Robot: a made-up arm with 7 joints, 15 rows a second.
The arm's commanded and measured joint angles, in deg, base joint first. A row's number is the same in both.
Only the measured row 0 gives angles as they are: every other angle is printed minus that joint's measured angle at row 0.
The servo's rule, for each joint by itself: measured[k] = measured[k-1] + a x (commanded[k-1-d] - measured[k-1]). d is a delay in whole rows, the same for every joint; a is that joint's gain. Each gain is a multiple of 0.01, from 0.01 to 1. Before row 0 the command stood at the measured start. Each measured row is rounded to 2 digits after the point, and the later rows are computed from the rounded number. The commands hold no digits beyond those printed.
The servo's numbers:
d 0
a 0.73 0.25 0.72 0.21 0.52 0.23 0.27
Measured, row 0:
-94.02, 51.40, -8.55, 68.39, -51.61, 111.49, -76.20
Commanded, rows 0 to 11:
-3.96, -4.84, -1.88, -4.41, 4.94, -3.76, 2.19
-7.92, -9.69, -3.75, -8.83, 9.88, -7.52, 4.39
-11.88, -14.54, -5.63, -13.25, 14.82, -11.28, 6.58
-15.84, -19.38, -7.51, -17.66, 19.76, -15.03, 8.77
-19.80, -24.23, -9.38, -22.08, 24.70, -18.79, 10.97
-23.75, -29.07, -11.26, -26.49, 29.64, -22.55, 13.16
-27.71, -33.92, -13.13, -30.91, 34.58, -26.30, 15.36
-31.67, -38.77, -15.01, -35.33, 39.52, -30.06, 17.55
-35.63, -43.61, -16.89, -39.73, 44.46, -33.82, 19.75
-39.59, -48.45, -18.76, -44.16, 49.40, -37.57, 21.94
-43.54, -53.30, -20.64, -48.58, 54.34, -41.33, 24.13
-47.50, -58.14, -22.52, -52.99, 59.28, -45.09, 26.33
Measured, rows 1 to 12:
-2.89, -1.21, -1.35, -0.93, 2.57, -0.86, 0.59
-6.56, -3.33, -3.08, -2.59, 6.37, -2.39, 1.62
-10.44, -6.13, -4.92, -4.83, 10.76, -4.43, 2.96
-14.38, -9.44, -6.78, -7.52, 15.44, -6.87, 4.53
-18.34, -13.14, -8.65, -10.58, 20.26, -9.61, 6.27
-22.29, -17.12, -10.53, -13.92, 25.14, -12.59, 8.13
-26.25, -21.32, -12.40, -17.49, 30.05, -15.74, 10.08
-30.21, -25.68, -14.28, -21.24, 34.97, -19.03, 12.10
-34.17, -30.16, -16.16, -25.12, 39.90, -22.43, 14.17
-38.13, -34.73, -18.03, -29.12, 44.84, -25.91, 16.27
-42.08, -39.37, -19.91, -33.21, 49.78, -29.46, 18.39
-46.04, -44.06, -21.79, -37.36, 54.72, -33.05, 20.53

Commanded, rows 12 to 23:
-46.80, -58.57, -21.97, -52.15, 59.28, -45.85, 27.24
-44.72, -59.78, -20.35, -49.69, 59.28, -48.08, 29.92
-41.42, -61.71, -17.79, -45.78, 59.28, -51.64, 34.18
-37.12, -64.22, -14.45, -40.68, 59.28, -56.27, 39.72
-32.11, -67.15, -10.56, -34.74, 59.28, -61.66, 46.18
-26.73, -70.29, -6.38, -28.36, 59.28, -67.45, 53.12
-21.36, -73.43, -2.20, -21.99, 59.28, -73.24, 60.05
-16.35, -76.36, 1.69, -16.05, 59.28, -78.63, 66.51
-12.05, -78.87, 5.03, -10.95, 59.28, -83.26, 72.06
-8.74, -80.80, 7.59, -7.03, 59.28, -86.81, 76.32
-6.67, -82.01, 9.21, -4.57, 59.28, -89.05, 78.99
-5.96, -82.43, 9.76, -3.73, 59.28, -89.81, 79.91
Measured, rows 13 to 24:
-46.59, -47.69, -21.92, -40.47, 57.09, -35.99, 22.34
-45.22, -50.71, -20.79, -42.41, 58.23, -38.77, 24.39
-42.45, -53.46, -18.63, -43.12, 58.78, -41.73, 27.03
-38.56, -56.15, -15.62, -42.61, 59.04, -45.07, 30.46
-33.85, -58.90, -11.98, -40.96, 59.16, -48.89, 34.70
-28.65, -61.75, -7.95, -38.31, 59.22, -53.16, 39.67
-23.33, -64.67, -3.81, -34.88, 59.25, -57.78, 45.17
-18.23, -67.59, 0.15, -30.93, 59.27, -62.58, 50.93
-13.72, -70.41, 3.66, -26.73, 59.28, -67.34, 56.64
-10.08, -73.01, 6.49, -22.59, 59.28, -71.82, 61.95
-7.59, -75.26, 8.45, -18.81, 59.28, -75.78, 66.55
-6.40, -77.05, 9.39, -15.64, 59.28, -79.01, 70.16

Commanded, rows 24 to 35:
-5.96, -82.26, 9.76, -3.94, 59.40, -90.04, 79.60
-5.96, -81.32, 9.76, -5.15, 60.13, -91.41, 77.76
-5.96, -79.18, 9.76, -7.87, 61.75, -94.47, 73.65
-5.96, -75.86, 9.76, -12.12, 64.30, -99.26, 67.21
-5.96, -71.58, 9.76, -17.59, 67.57, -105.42, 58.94
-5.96, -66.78, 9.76, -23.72, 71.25, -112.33, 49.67
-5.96, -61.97, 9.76, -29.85, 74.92, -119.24, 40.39
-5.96, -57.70, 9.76, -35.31, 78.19, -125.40, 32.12
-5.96, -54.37, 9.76, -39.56, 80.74, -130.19, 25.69
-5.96, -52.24, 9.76, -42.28, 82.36, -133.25, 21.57
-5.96, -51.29, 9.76, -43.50, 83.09, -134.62, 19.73
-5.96, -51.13, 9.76, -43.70, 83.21, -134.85, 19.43
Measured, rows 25 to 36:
-6.08, -78.35, 9.66, -13.18, 59.34, -81.55, 72.71
-5.99, -79.09, 9.73, -11.49, 59.75, -83.82, 74.07
-5.97, -79.11, 9.75, -10.73, 60.79, -86.27, 73.96
-5.96, -78.30, 9.76, -11.02, 62.62, -89.26, 72.14
-5.96, -76.62, 9.76, -12.40, 65.19, -92.98, 68.58
-5.96, -74.16, 9.76, -14.78, 68.34, -97.43, 63.47
-5.96, -71.11, 9.76, -17.94, 71.76, -102.45, 57.24
-5.96, -67.76, 9.76, -21.59, 75.10, -107.73, 50.46
-5.96, -64.41, 9.76, -25.36, 78.03, -112.90, 43.77
-5.96, -61.37, 9.76, -28.91, 80.28, -117.58, 37.78
-5.96, -58.85, 9.76, -31.97, 81.74, -121.50, 32.91
-5.96, -56.92, 9.76, -34.43, 82.50, -124.57, 29.27

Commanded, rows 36 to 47:
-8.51, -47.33, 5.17, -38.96, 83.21, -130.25, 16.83
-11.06, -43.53, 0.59, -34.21, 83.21, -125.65, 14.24
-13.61, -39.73, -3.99, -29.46, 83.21, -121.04, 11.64
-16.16, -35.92, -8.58, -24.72, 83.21, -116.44, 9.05
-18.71, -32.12, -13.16, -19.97, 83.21, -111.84, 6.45
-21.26, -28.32, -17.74, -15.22, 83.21, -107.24, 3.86
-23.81, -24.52, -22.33, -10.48, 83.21, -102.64, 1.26
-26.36, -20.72, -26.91, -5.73, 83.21, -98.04, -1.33
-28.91, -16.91, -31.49, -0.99, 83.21, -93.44, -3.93
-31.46, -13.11, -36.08, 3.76, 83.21, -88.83, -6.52
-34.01, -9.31, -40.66, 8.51, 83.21, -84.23, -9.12
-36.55, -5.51, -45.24, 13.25, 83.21, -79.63, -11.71
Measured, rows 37 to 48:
-7.82, -54.52, 6.46, -35.38, 82.87, -125.88, 25.91
-10.19, -51.77, 2.23, -35.13, 83.05, -125.83, 22.76
-12.69, -48.76, -2.25, -33.94, 83.13, -124.73, 19.76
-15.22, -45.55, -6.81, -32.00, 83.17, -122.82, 16.87
-17.77, -42.19, -11.38, -29.47, 83.19, -120.29, 14.06
-20.32, -38.72, -15.96, -26.48, 83.20, -117.29, 11.31
-22.87, -35.17, -20.55, -23.12, 83.21, -113.92, 8.60
-25.42, -31.56, -25.13, -19.47, 83.21, -110.27, 5.92
-27.97, -27.90, -29.71, -15.59, 83.21, -106.40, 3.26
-30.52, -24.20, -34.30, -11.53, 83.21, -102.36, 0.62
-33.07, -20.48, -38.88, -7.32, 83.21, -98.19, -2.01
-35.61, -16.74, -43.46, -3.00, 83.21, -93.92, -4.63

